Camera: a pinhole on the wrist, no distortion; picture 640 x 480 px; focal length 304.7 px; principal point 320.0 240.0 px. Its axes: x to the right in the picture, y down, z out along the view. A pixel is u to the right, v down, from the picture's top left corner.
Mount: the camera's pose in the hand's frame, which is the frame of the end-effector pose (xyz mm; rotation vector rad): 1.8 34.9 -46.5 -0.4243 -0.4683 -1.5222
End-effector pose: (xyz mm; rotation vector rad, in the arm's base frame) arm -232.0 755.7 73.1 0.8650 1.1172 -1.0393
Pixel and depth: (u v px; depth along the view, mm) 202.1 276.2 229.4
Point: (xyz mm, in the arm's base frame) 21.3 727.7 82.6
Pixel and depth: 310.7 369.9 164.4
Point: -76.8 695.0 33.7
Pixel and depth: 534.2 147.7 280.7
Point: -140.7 507.2 231.7
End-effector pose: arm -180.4 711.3 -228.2 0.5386 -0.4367 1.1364
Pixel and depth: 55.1 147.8 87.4
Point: -324.8 747.4 -229.1
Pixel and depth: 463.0 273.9 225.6
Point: -247.2 625.6 -44.8
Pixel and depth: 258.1 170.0 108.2
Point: -295.3 708.6 -197.8
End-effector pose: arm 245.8 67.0 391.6 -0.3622 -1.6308 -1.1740
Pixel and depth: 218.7 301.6 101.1
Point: 310.7 134.2 469.2
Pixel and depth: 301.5 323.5 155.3
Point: 275.4 181.1 493.0
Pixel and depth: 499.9 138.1 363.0
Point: 125.1 437.0 314.2
